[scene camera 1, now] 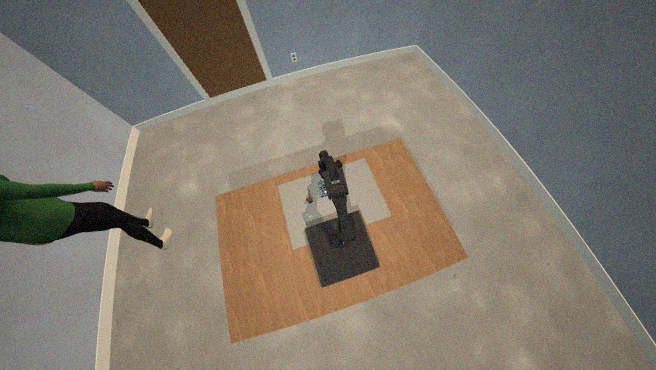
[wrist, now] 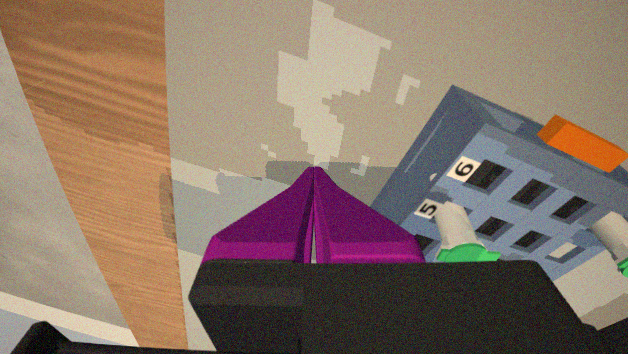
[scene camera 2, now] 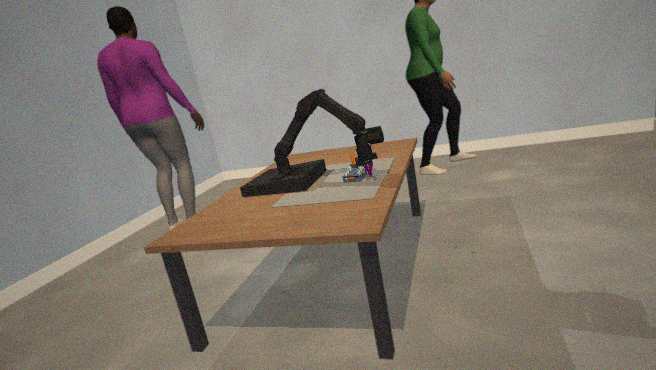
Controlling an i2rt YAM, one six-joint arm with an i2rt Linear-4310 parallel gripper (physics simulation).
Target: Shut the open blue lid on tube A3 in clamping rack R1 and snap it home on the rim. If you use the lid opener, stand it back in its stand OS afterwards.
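Frame: origin at the arm's base, x left, y back, z up, level; centimetres.
Where they show: gripper, between the fingertips: (wrist: 314, 177) (scene camera 2: 371, 176); arm's base, origin of its link: (scene camera 1: 346, 239) (scene camera 2: 285, 173).
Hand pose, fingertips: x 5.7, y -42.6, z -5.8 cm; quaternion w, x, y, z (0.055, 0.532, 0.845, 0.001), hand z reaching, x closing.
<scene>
Each offset is from my fingertips to the top centre of the thing. "spot": to the spot under its first point. Level surfaces: height alone.
My gripper (scene camera 2: 369, 174) (wrist: 314, 177) is shut, its purple fingertips touching with nothing between them. It points down low over the mat, beside the row-6 and row-5 end of the blue rack {dy +7.4, dx -1.2, dz +6.5 cm} (scene camera 1: 324, 190) (scene camera 2: 354, 177) (wrist: 416, 152). In the wrist view the rack is at the right, with an orange block {spot: dy +6.5, dx -7.5, dz +2.4 cm} (wrist: 587, 146) on its edge. A tube with a green lid {dy +4.3, dx -3.3, dz +4.9 cm} (wrist: 467, 253) stands in row 5; another green lid {spot: dy +9.3, dx -5.5, dz +4.9 cm} (wrist: 624, 268) shows at the right edge. Tube A3 and its blue lid cannot be made out; my gripper body covers the lower part of the wrist view.
A small orange object {dy +13.4, dx +13.0, dz +8.6 cm} (scene camera 1: 309, 199) (scene camera 2: 352, 159) stands near the rack; its details are too small to tell. The grey mat {dz +0.1 cm} (scene camera 1: 372, 202) (scene camera 2: 325, 196) (wrist: 225, 75) lies on the wooden table {dz -0.2 cm} (scene camera 1: 425, 215) (scene camera 2: 280, 225) (wrist: 115, 200). Two people stand beyond the table.
</scene>
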